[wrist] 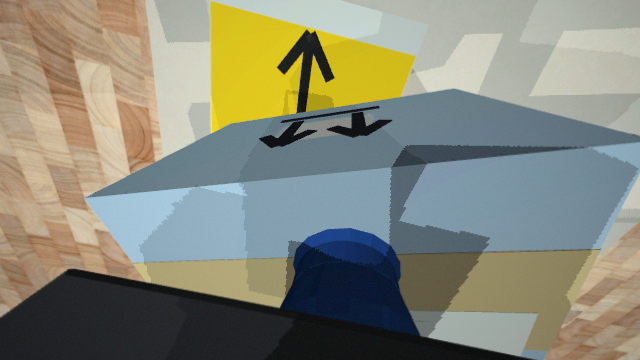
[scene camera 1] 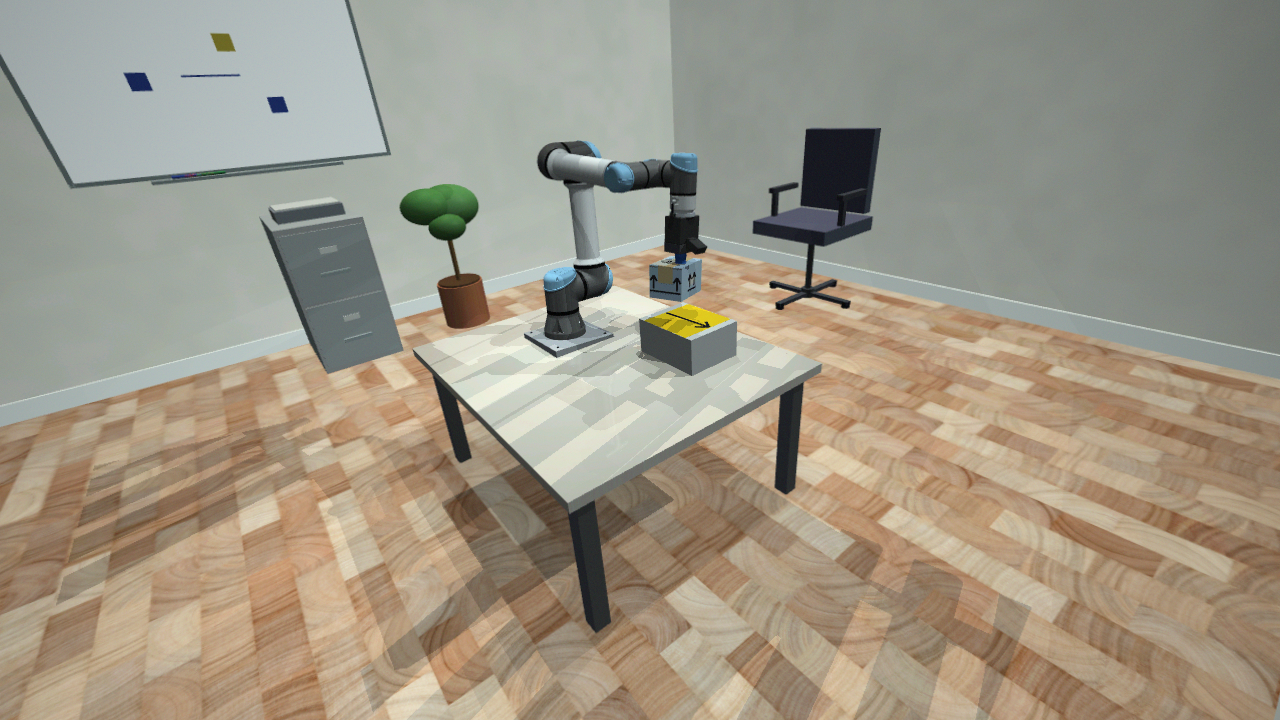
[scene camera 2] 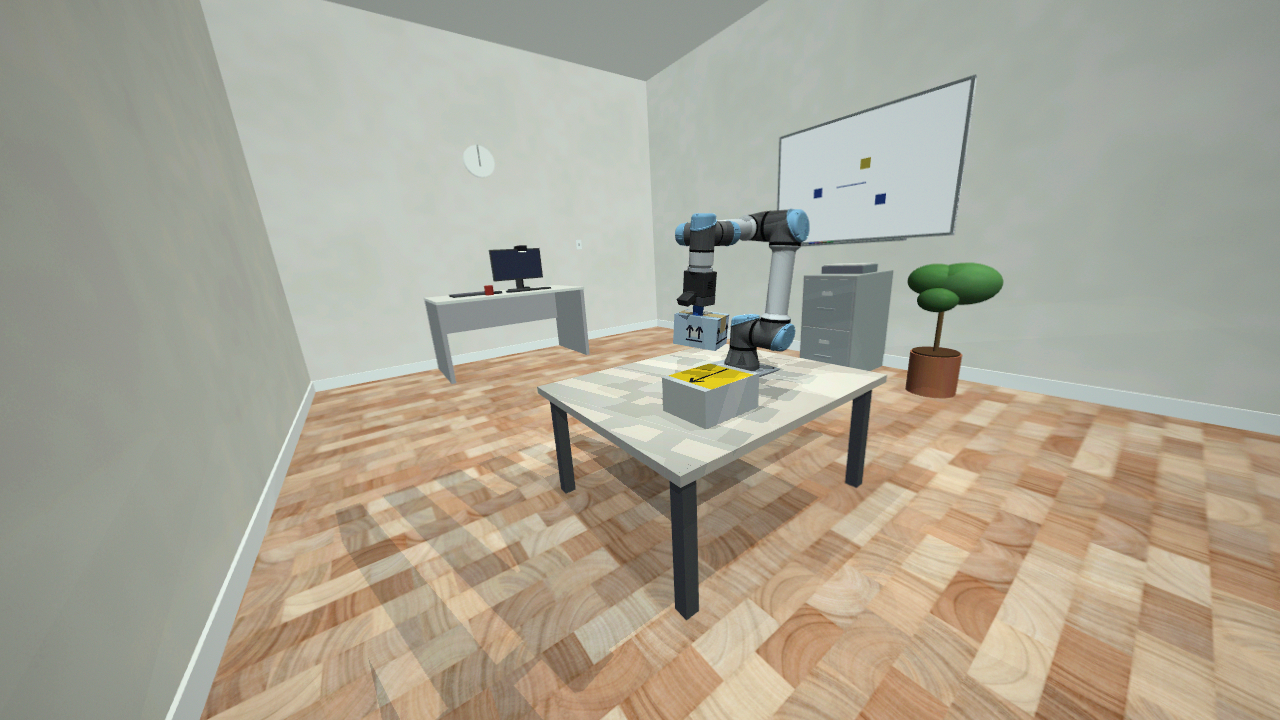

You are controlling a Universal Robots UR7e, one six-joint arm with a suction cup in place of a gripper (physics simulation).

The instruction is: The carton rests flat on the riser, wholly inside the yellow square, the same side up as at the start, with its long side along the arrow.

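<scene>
The light blue carton (scene camera 1: pixel 665 283) (scene camera 2: pixel 694 333) (wrist: pixel 320 210) hangs level from my suction gripper (scene camera 1: pixel 681 257) (scene camera 2: pixel 698 310) (wrist: pixel 345 250), whose blue cup is on its taped top face. Black arrows on its sides point up in the scene views. The carton is in the air behind the grey riser (scene camera 1: pixel 666 346) (scene camera 2: pixel 689 402) in scene camera 1, apart from it. The yellow square (scene camera 1: pixel 693 315) (scene camera 2: pixel 726 376) (wrist: pixel 245 65) with a black arrow (scene camera 1: pixel 689 318) (scene camera 2: pixel 711 374) (wrist: pixel 302 80) is on the riser's top. In the wrist view the carton hides the near part of the square and the arrow's tail.
The riser stands on the table (scene camera 1: pixel 537 411) (scene camera 2: pixel 617 402), beside the arm's base plate (scene camera 1: pixel 568 340). Off the table are an office chair (scene camera 1: pixel 811 225), a potted plant (scene camera 1: pixel 462 301) (scene camera 2: pixel 933 371), a filing cabinet (scene camera 1: pixel 335 291) (scene camera 2: pixel 845 317) and a desk (scene camera 2: pixel 505 310).
</scene>
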